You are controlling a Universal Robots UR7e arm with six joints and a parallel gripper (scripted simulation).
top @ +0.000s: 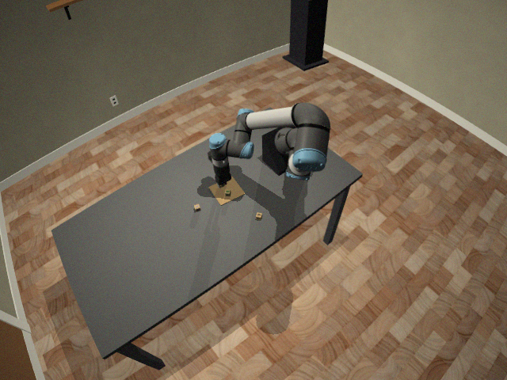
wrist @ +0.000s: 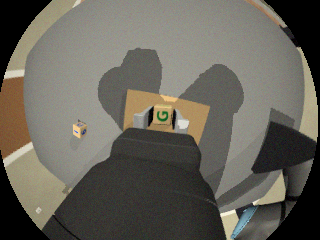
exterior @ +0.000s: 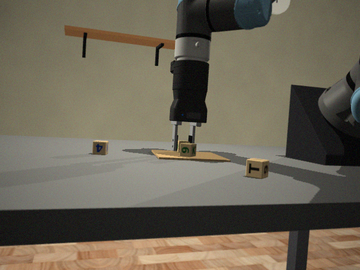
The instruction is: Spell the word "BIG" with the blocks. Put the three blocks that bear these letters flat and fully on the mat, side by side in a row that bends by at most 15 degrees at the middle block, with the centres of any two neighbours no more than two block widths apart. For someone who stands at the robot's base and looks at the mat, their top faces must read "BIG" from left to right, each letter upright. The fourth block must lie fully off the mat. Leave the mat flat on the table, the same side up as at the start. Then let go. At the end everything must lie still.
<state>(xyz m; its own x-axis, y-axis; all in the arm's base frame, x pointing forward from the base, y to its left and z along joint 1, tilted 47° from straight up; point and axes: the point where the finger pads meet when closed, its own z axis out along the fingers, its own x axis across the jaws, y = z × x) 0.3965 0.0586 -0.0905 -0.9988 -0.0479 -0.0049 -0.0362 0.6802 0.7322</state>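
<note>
The tan mat is 4 cm to the left of my hand and 2 cm below it. Also, from my hand: T block: 4 cm behind, 27 cm to the left, 1 cm below.
</note>
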